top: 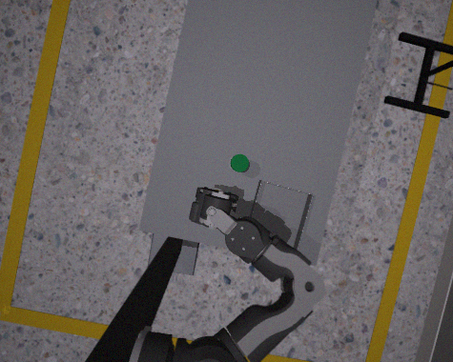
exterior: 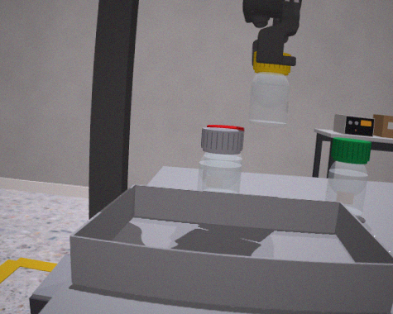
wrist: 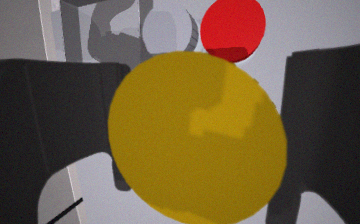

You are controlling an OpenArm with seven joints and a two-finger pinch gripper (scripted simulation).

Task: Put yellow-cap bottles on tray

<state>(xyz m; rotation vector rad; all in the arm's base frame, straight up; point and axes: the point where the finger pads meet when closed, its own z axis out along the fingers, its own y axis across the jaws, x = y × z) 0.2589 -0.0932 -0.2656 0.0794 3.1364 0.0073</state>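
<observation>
The grey tray lies 220 mm to the right of my hand, 190 mm below it and 60 mm behind it. From my hand the other things lie so: yellow-capped bottle 50 mm below; then grey-capped bottle 160 mm below, 70 mm behind, 50 mm to the right; then red-capped bottle 160 mm below, 60 mm behind, 10 mm to the left.
</observation>
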